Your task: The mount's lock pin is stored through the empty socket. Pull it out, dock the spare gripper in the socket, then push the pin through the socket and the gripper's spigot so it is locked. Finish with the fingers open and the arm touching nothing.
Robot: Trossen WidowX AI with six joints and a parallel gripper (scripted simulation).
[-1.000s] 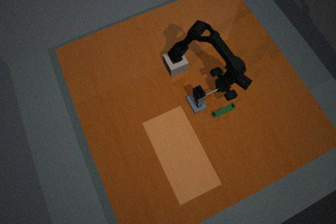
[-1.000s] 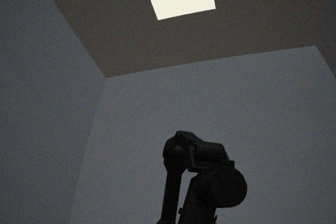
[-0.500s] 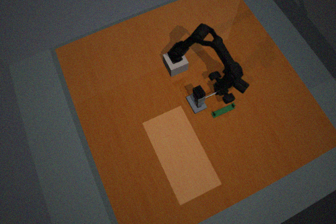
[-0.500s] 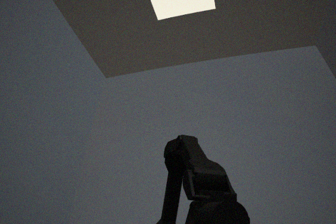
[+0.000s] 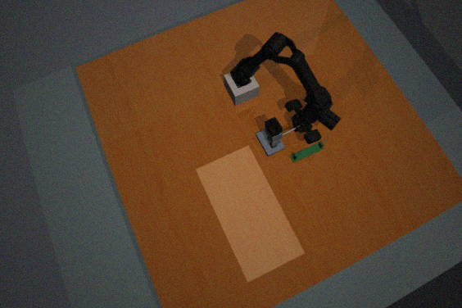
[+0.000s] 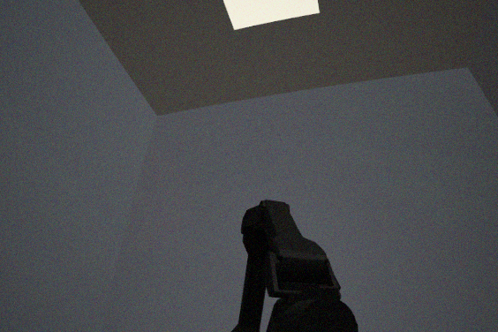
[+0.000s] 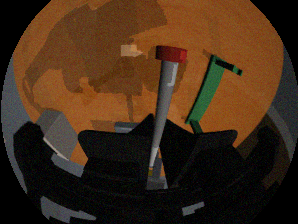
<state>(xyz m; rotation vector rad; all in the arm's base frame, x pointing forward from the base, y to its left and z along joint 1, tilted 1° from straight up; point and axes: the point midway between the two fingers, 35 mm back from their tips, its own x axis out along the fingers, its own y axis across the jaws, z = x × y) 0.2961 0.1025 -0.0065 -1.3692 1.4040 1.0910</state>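
The grey mount lies 100 mm to the right of my gripper tip and 10 mm behind it. The rest, counted from my gripper tip: flat green strip: 90 mm ahead, 20 mm below, 10 mm to the left; then spare gripper: 100 mm to the right, 80 mm above, 10 mm behind.
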